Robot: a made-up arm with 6 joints. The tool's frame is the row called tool. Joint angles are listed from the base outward.
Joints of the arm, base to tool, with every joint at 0 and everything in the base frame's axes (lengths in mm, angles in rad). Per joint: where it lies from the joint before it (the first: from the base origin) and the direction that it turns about. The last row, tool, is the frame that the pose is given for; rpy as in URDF.
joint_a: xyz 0 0 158.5 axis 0 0 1
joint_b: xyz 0 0 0 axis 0.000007 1 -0.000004
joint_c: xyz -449 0 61.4 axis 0.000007 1 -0.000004
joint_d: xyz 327.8 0 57.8 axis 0.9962 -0.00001 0.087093
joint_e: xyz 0 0 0 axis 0.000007 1 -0.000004
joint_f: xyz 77 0 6.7 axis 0.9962 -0.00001 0.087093
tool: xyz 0 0 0 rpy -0.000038 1.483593 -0.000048
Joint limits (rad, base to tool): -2.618..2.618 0..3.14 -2.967..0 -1.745..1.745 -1.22..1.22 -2.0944..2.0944
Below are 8 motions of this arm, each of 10 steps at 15 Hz.
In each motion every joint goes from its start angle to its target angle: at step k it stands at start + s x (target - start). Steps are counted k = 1, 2, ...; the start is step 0. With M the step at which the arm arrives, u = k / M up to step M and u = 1 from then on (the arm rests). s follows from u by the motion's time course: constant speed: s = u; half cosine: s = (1 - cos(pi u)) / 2; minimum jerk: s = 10 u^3 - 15 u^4 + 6 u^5.
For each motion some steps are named. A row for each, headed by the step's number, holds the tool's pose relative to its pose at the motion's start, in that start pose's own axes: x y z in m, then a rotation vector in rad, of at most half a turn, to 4 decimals.
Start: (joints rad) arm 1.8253 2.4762 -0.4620 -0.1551 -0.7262 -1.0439
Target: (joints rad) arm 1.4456 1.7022 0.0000 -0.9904 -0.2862 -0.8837
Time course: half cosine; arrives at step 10
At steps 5, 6, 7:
5: 0.0309 0.0164 -0.1420 -0.1159 -0.0798 -0.1146
6: 0.0412 0.0346 -0.1808 -0.1409 -0.0793 -0.1637
7: 0.0498 0.0555 -0.2124 -0.1595 -0.0678 -0.2117

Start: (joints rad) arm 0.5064 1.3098 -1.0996 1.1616 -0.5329 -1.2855
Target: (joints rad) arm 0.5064 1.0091 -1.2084 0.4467 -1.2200 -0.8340
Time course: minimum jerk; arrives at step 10
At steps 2, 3, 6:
2: -0.0110 -0.0073 -0.0062 0.0357 -0.0529 0.0022
3: -0.0309 -0.0205 -0.0188 0.0985 -0.1535 0.0096
6: -0.1214 -0.0838 -0.1050 0.3538 -0.7244 0.0950

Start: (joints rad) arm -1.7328 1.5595 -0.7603 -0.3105 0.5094 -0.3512
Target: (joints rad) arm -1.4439 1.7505 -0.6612 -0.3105 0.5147 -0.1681
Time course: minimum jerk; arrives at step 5
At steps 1, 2, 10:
1: -0.0027 0.0063 0.0045 -0.0132 0.0085 -0.0074
2: -0.0130 0.0356 0.0236 -0.0684 0.0498 -0.0417
10: -0.0256 0.1181 0.0651 -0.1789 0.1809 -0.1406

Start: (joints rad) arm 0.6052 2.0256 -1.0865 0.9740 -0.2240 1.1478
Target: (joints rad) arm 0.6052 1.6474 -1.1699 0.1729 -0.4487 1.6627
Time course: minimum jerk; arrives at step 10
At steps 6, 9, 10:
6: 0.0384 0.1079 -0.1332 -0.4647 0.2493 -0.1157
9: 0.0502 0.1432 -0.2073 -0.6671 0.3885 -0.1740
10: 0.0505 0.1440 -0.2094 -0.6726 0.3925 -0.1758

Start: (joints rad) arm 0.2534 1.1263 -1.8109 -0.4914 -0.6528 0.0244
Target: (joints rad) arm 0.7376 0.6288 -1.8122 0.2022 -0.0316 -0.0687
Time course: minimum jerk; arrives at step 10
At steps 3, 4, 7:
3: -0.0524 -0.0233 -0.0067 0.0841 0.0029 0.1337
4: -0.0975 -0.0495 -0.0194 0.1460 0.0087 0.2738
7: -0.2105 -0.1585 -0.1014 0.2106 0.0234 0.8084

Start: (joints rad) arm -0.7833 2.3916 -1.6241 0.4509 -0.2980 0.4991
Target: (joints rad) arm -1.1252 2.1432 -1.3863 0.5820 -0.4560 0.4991
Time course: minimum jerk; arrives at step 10
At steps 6, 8, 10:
6: -0.1576 -0.0737 -0.0683 0.1050 -0.2852 0.1671
8: -0.2077 -0.1032 -0.1053 0.1463 -0.3978 0.2244
10: -0.2181 -0.1098 -0.1142 0.1557 -0.4232 0.2367

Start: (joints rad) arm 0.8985 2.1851 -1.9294 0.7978 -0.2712 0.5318
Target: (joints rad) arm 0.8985 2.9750 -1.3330 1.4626 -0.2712 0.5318
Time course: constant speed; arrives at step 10
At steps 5, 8, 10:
5: 0.0959 -0.3908 -0.0189 0.7499 0.0194 0.1541
8: 0.1233 -0.5852 -0.1319 1.1997 -0.0742 0.1958
10: 0.1276 -0.6826 -0.2364 1.4903 -0.1798 0.1918

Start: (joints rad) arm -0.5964 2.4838 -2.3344 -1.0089 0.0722 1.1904
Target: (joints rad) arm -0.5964 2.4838 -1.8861 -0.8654 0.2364 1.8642
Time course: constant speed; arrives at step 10
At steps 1, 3, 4, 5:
1: 0.0186 -0.0044 0.0014 0.0250 0.0503 0.0786
3: 0.0558 -0.0133 0.0015 0.0867 0.1458 0.2336
4: 0.0744 -0.0177 0.0002 0.1234 0.1906 0.3097
5: 0.0930 -0.0222 -0.0021 0.1639 0.2333 0.3847

